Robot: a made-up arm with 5 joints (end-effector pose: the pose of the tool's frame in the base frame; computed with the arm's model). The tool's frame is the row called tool.
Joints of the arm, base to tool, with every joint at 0 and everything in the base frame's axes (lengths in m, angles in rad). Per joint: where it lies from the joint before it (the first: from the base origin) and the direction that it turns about. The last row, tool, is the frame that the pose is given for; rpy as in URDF.
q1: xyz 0 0 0.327 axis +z
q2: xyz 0 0 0 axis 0 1 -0.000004
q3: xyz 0.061 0 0.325 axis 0 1 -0.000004
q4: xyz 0.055 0 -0.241 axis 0 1 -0.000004
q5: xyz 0.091 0 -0.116 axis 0 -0.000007 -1
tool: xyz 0 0 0 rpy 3.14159 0 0
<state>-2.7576 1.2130 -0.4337 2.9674 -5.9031</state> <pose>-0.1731 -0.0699 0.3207 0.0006 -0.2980 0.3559 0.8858</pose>
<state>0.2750 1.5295 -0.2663 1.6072 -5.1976</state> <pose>-0.0044 -0.0012 0.2415 0.1242 -0.0533 -0.7703 0.6232</pose>
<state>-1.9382 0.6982 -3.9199 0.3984 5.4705</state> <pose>-0.0472 -0.1226 0.9112 0.1340 -0.0845 0.1917 0.9686</pose>
Working (the frame after each row of the table, in the pose's form):
after q1: 0.0000 0.0000 0.3270 0.0000 0.0000 -0.8244 0.5660
after q2: 0.0000 0.0000 0.3270 0.2820 0.1936 -0.7747 0.5319
after q3: -0.0918 -0.2386 0.5367 0.8237 0.5656 -0.0330 0.0227
after q4: -0.0652 -0.1694 0.7726 -0.8140 -0.5589 -0.1306 0.0897
after q5: -0.0472 -0.1226 0.9112 -0.9686 -0.1917 -0.0845 0.1340

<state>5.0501 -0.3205 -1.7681 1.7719 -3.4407</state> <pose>0.0862 -0.2456 0.7399 0.4446 0.8818 -0.1093 0.1136</pose>
Working (the frame after each row of the table, in the pose's form):
after q1: 0.0000 0.0000 0.3270 0.0000 0.0000 -0.5782 0.8159
after q2: 0.0000 0.0000 0.3270 -0.0923 -0.1302 -0.5708 0.8054
after q3: -0.0147 0.0420 0.6547 -0.4999 -0.7054 -0.2906 0.4100
after q4: 0.0456 -0.1299 0.8217 -0.0912 -0.1287 -0.5710 0.8057
after q5: 0.0862 -0.2456 0.7399 -0.1136 0.1093 0.8818 0.4446

